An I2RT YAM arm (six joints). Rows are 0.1 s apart.
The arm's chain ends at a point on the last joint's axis. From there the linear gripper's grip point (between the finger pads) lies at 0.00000 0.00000 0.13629 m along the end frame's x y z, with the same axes.
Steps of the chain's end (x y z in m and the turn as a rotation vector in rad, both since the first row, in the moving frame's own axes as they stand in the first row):
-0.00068, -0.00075, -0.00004, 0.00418, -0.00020, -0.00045
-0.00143, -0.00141, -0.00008, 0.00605, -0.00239, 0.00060
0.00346, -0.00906, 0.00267, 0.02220, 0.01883, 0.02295
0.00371, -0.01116, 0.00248, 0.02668, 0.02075, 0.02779
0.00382, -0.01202, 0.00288, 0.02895, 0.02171, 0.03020
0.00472, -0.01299, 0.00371, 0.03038, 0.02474, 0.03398
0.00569, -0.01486, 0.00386, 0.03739, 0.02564, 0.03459
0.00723, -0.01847, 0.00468, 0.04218, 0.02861, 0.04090
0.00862, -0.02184, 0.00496, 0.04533, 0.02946, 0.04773
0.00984, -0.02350, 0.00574, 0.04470, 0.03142, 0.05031
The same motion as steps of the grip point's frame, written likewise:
-0.00071, -0.00132, -0.00004, 0.00418, -0.00020, -0.00045
-0.00176, -0.00223, -0.00008, 0.00605, -0.00239, 0.00060
0.00606, -0.01206, 0.00261, 0.02220, 0.01883, 0.02295
0.00659, -0.01476, 0.00240, 0.02668, 0.02075, 0.02779
0.00684, -0.01592, 0.00279, 0.02895, 0.02171, 0.03020
0.00816, -0.01707, 0.00361, 0.03038, 0.02474, 0.03398
0.00927, -0.01989, 0.00372, 0.03739, 0.02564, 0.03459
0.01124, -0.02413, 0.00450, 0.04218, 0.02861, 0.04090
0.01278, -0.02792, 0.00476, 0.04533, 0.02946, 0.04773
0.01427, -0.02948, 0.00554, 0.04470, 0.03142, 0.05031

